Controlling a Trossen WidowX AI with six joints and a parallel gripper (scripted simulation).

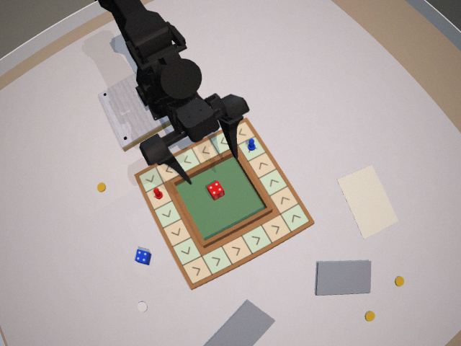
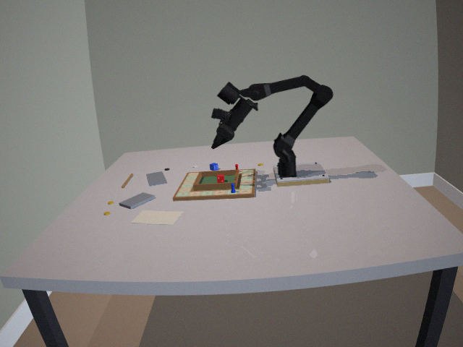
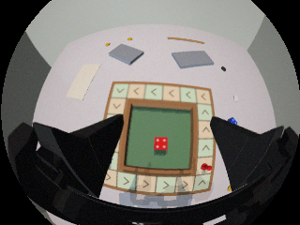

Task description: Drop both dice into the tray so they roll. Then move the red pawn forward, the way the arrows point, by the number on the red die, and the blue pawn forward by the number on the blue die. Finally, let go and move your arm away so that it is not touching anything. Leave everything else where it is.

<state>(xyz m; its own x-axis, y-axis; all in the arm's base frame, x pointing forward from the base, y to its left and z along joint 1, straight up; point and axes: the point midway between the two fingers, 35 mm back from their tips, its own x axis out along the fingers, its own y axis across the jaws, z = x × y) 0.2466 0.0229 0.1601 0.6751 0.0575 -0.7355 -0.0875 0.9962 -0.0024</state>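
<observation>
Right now my gripper tip is 7 cm past the red pawn, 11 cm to the left of it and 13 cm above it. The rest, counted from my gripper tip: green tray: 15 cm below; then white disc: 14 cm ahead, 25 cm to the right, 15 cm below; then blue pawn: 8 cm behind, 11 cm to the left, 13 cm below.
</observation>
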